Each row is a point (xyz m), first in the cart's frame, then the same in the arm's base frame.
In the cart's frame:
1: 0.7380 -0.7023 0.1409
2: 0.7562 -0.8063 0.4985
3: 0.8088 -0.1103 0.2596
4: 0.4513 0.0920 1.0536
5: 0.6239 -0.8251 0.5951
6: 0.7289 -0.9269 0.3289
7: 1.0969 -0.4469 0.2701
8: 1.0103 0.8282 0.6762
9: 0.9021 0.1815 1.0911
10: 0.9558 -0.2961 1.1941
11: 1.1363 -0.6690 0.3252
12: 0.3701 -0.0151 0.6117
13: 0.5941 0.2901 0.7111
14: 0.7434 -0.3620 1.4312
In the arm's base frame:
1: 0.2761 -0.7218 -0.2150
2: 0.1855 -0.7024 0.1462
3: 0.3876 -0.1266 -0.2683
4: -0.1387 0.3387 0.2845
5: 0.0310 -0.6837 0.2008
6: 0.1890 -0.8713 0.0216
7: 0.6174 -0.4505 -0.0715
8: 0.5893 0.8894 -0.1200
9: 0.2936 0.4201 0.4227
10: 0.2569 0.0018 0.6781
11: 0.6122 -0.6431 0.0581
12: -0.1129 0.0944 -0.1067
13: 0.1138 0.4075 -0.0448
14: -0.0174 0.0252 0.8511

